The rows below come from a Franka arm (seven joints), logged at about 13 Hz.
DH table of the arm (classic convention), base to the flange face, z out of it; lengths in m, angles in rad. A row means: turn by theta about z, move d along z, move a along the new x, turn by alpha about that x. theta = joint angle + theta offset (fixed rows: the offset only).
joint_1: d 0.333  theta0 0  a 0  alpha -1.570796
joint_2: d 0  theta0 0  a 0  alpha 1.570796
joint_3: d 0.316  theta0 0  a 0.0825  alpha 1.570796
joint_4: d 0  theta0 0  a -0.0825  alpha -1.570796
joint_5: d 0.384  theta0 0  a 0  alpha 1.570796
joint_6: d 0  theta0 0  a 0.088  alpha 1.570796
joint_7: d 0.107  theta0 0  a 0  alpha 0
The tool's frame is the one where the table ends.
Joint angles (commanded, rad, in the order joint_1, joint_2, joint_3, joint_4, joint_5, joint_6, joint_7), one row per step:
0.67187 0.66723 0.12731 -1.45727 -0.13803 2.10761 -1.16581
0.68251 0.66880 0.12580 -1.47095 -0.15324 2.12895 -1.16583
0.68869 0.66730 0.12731 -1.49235 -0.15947 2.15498 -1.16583
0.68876 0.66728 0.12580 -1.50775 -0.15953 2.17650 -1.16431
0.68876 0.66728 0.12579 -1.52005 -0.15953 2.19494 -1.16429
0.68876 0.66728 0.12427 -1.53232 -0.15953 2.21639 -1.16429
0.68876 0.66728 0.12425 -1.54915 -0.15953 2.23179 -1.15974
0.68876 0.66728 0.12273 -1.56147 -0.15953 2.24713 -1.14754
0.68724 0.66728 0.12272 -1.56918 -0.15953 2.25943 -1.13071
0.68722 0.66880 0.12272 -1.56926 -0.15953 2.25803 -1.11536
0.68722 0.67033 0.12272 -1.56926 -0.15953 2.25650 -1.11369
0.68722 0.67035 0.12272 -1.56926 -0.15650 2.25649 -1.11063
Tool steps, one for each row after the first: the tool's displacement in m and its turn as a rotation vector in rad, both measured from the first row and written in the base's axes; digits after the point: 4 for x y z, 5 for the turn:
-0.0055 0.0042 -0.0055 -0.00397 -0.01314 0.01953
-0.0115 0.0068 -0.0118 -0.00099 -0.01932 0.03330
-0.0127 0.0057 -0.0169 0.00391 -0.02301 0.03302
-0.0140 0.0053 -0.0208 0.00936 -0.02620 0.03488
-0.0146 0.0045 -0.0245 0.01638 -0.03194 0.03569
-0.0171 0.0030 -0.0306 0.01660 -0.02999 0.03321
-0.0182 0.0016 -0.0348 0.01945 -0.03197 0.02152
-0.0183 0.0006 -0.0371 0.02412 -0.03477 0.00435
-0.0185 0.0004 -0.0383 0.02261 -0.03301 -0.01106
-0.0187 0.0001 -0.0395 0.02051 -0.03091 -0.01280
-0.0188 0.0002 -0.0395 0.02214 -0.02918 -0.01776

